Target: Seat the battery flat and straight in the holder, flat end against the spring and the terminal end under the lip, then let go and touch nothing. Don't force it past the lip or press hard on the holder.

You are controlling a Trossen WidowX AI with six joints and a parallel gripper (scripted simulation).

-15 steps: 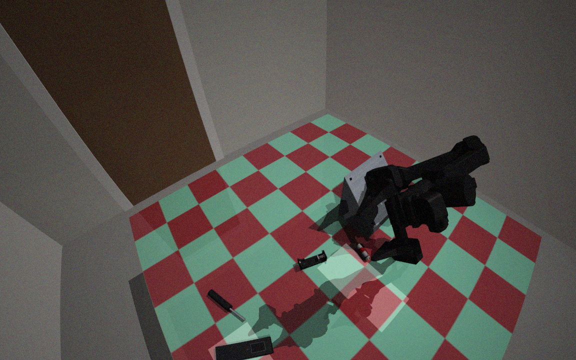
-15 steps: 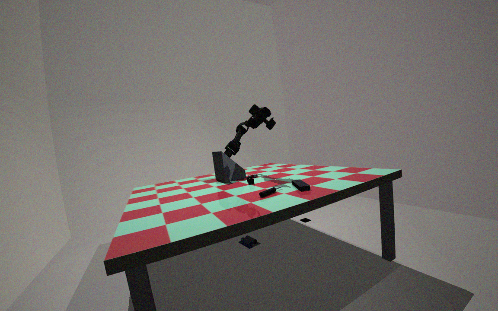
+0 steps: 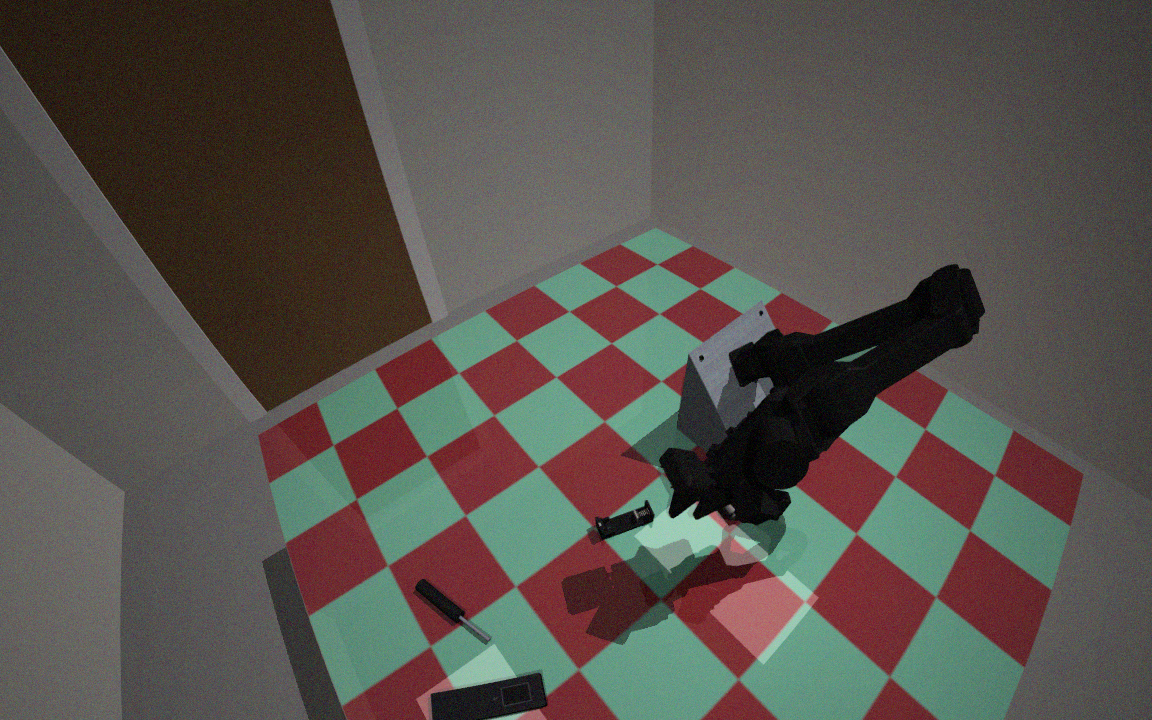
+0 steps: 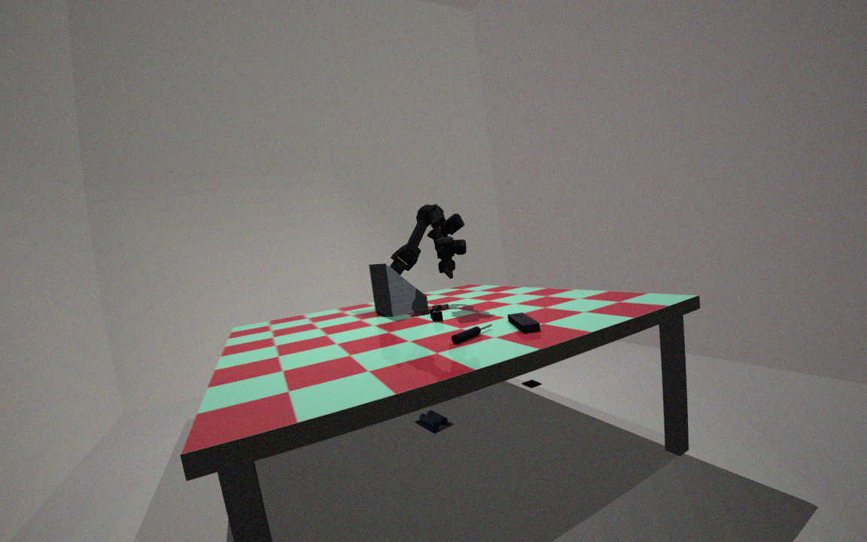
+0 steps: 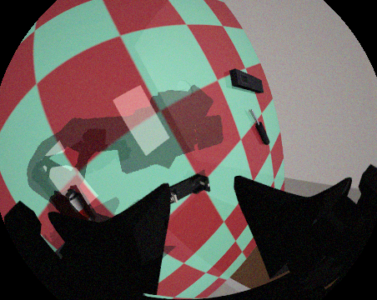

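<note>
Now: gripper tip 130 mm past the battery, 130 mm above it and 10 mm to the left of it. The rest, counted from my gripper tip: black remote 360 mm ahead, 120 mm below, 40 mm to the left; black screwdriver 340 mm ahead, 130 mm below, 100 mm to the right.
</note>
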